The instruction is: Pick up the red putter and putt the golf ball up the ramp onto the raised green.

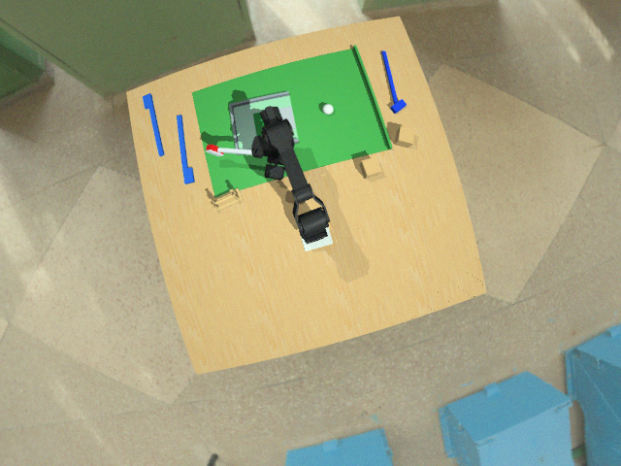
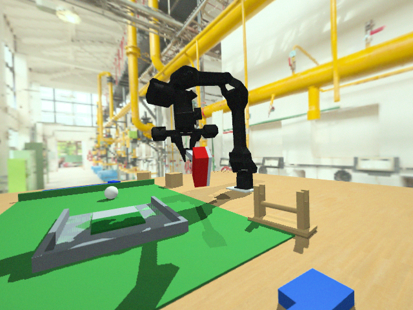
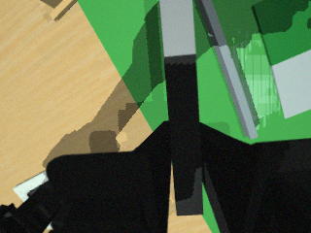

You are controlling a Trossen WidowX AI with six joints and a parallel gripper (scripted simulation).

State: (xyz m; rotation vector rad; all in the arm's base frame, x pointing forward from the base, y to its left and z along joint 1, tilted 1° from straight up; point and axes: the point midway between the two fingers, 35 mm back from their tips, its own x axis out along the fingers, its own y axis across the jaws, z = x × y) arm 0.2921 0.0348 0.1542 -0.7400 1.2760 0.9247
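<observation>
Now: the red putter 100 mm to the left of my gripper tip, 50 mm ahead of it and 20 mm above it. The rest, counted from my gripper tip: wooden rack 240 mm to the left, 90 mm below, 60 mm behind; white golf ball 250 mm to the right, 150 mm ahead, 100 mm below.
</observation>
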